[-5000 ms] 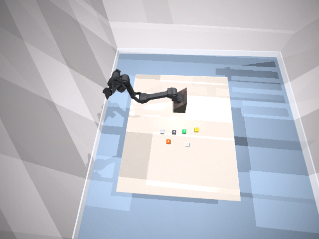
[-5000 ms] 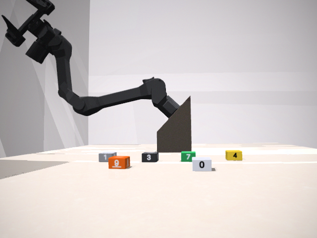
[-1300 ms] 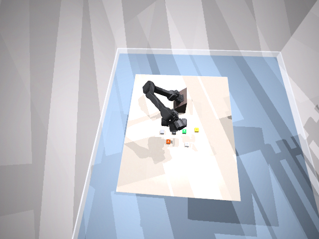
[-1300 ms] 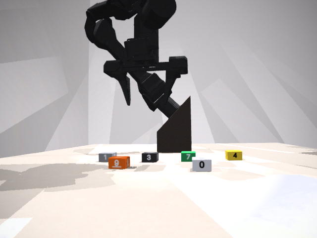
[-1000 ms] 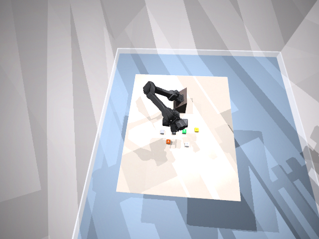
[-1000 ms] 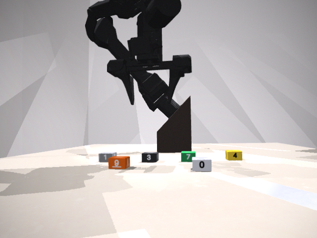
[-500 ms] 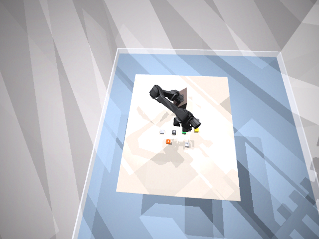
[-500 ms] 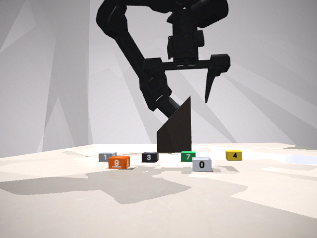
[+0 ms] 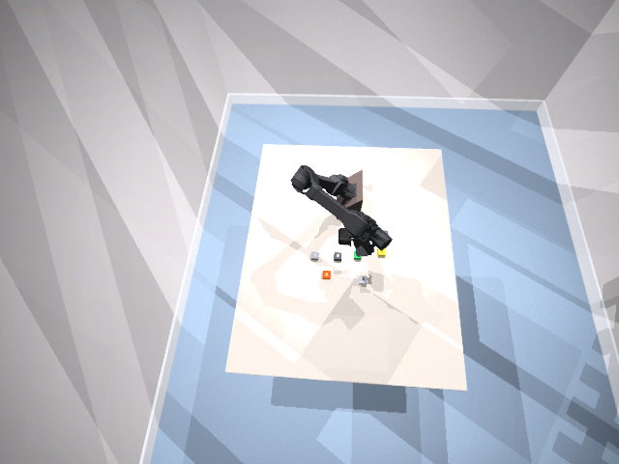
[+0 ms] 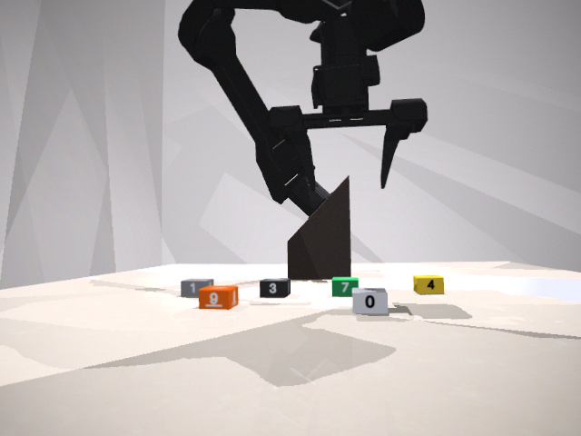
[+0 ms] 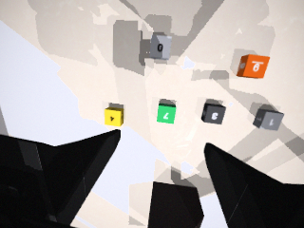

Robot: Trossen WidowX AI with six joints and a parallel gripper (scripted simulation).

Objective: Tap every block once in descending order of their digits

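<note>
The orange 9 block lies 14 cm to the right of my gripper tip, 12 cm below it and 8 cm ahead of it. Round my gripper tip: green 7 block: 12 cm below, 1 cm to the right, 1 cm behind; yellow 4 block: 12 cm below, 10 cm to the left, 3 cm behind; black 3 block: 12 cm below, 9 cm to the right.
</note>
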